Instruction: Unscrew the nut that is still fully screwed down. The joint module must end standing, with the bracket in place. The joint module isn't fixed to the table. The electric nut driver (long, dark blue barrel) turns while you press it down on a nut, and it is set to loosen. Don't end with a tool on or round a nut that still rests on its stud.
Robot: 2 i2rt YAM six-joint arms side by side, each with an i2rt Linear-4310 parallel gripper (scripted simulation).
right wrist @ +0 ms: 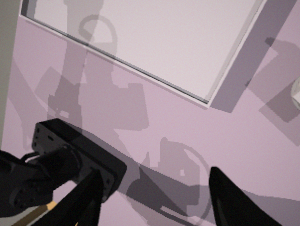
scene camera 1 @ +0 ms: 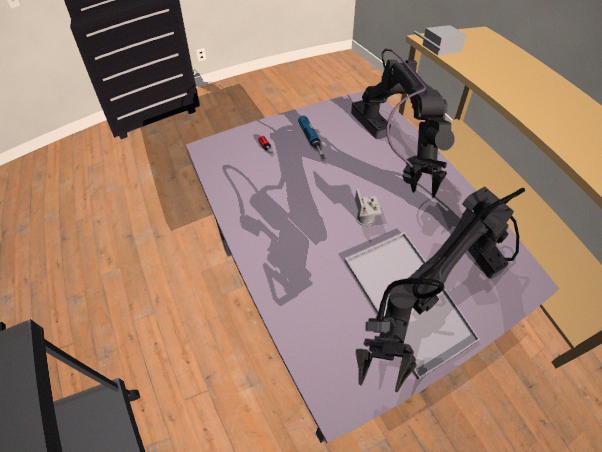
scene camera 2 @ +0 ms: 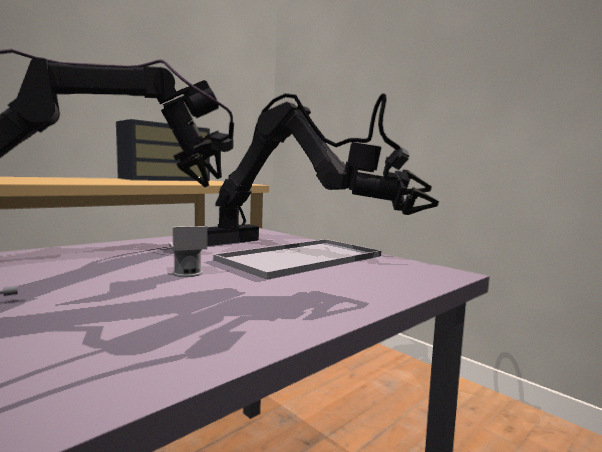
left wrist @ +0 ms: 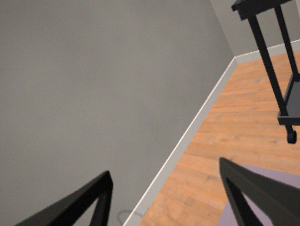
Labels:
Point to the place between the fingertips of my left gripper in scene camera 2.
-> At 434, 196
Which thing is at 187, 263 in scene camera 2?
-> A joint module.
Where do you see a shallow tray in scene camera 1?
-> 436, 336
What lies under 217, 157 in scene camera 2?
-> My right gripper.

